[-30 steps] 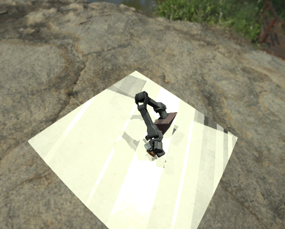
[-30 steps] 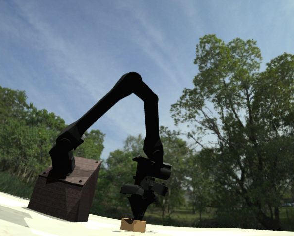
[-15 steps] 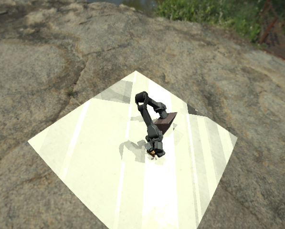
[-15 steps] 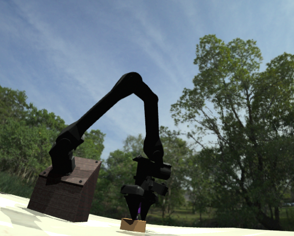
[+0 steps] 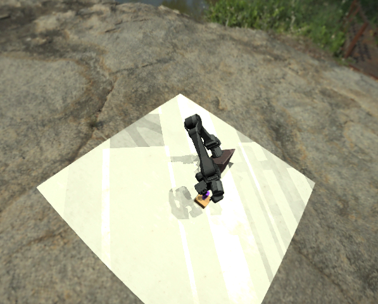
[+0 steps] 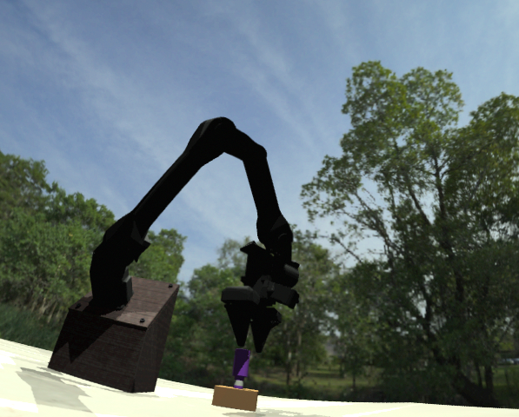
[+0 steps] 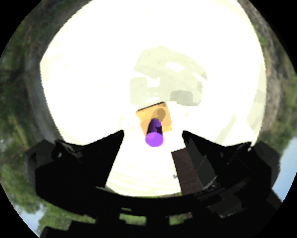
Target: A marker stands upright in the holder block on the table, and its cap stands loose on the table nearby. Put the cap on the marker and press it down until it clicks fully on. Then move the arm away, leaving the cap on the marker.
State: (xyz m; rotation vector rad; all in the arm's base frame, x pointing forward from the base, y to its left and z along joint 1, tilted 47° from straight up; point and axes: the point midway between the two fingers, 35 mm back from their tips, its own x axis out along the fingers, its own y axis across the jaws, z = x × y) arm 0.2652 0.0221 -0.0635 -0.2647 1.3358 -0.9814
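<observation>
Now: the purple cap 1 cm behind my gripper tip and 3 cm below it. The rest, counted from my gripper tip: tan holder block: 1 cm behind, 9 cm below.
</observation>
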